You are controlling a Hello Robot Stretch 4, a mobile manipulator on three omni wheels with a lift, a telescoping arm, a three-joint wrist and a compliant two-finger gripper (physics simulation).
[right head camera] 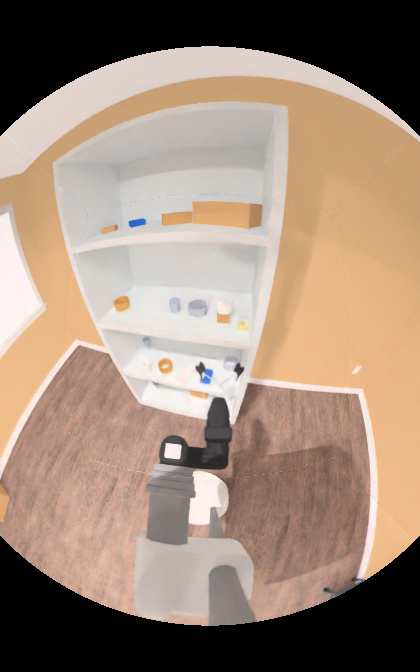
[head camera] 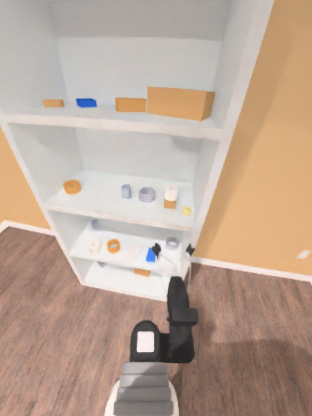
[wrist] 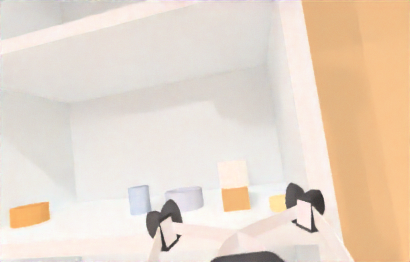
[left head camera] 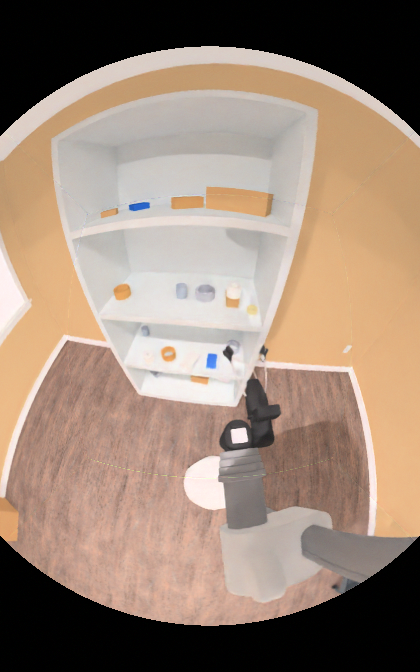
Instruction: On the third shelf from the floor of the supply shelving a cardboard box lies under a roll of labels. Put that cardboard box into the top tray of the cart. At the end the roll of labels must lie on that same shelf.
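Frame: origin at the robot's base, x right, y down, z ahead, level; metres.
Where they show: gripper, fingertip midpoint: [head camera: 172, 244] [wrist: 232, 207].
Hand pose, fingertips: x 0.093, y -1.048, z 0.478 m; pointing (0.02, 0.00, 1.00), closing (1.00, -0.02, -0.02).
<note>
Things, the pixels of their top centre, and the offset from my fingertips. "spot": a spot on its surface instead.
- cardboard box at its top centre: [wrist: 234, 185] [head camera: 170, 196] dx +0.023, dy +0.035, dz +0.367 m
- third shelf at a spot on its surface: [wrist: 95, 245] [head camera: 115, 217] spot: dx -0.273, dy +0.099, dz +0.243 m
- yellow ring at its top centre: [wrist: 281, 197] [head camera: 187, 209] dx +0.114, dy +0.060, dz +0.288 m
- lilac ring at its top centre: [wrist: 183, 189] [head camera: 147, 191] dx -0.112, dy +0.037, dz +0.417 m
- blue-grey cylinder at its top centre: [wrist: 138, 186] [head camera: 126, 186] dx -0.237, dy +0.015, dz +0.426 m
- shelving's right side panel at a spot on its surface: [wrist: 312, 110] spot: dx +0.162, dy -0.102, dz +0.171 m
The cardboard box [head camera: 170, 204] [left head camera: 232, 302] [right head camera: 223, 317] [wrist: 235, 199] is a small orange-brown block near the right end of the third shelf [head camera: 120, 216] [wrist: 95, 245]. The roll of labels [head camera: 171, 193] [left head camera: 233, 290] [right head camera: 224, 306] [wrist: 233, 173], whitish, rests on top of it. My gripper [head camera: 173, 250] [left head camera: 245, 353] [right head camera: 219, 370] [wrist: 232, 207] is open and empty, in front of the shelving. In the wrist view its fingers appear left and right of the box, which stands farther back, untouched. I cannot make out the cart.
A yellow ring [head camera: 187, 211] [wrist: 277, 203] lies right of the box. A lilac ring [head camera: 146, 195] [wrist: 185, 199] and a blue-grey cylinder [head camera: 126, 191] [wrist: 139, 200] stand to its left. The shelving's right side panel [wrist: 312, 110] and the shelf above [wrist: 100, 22] bound the opening.
</note>
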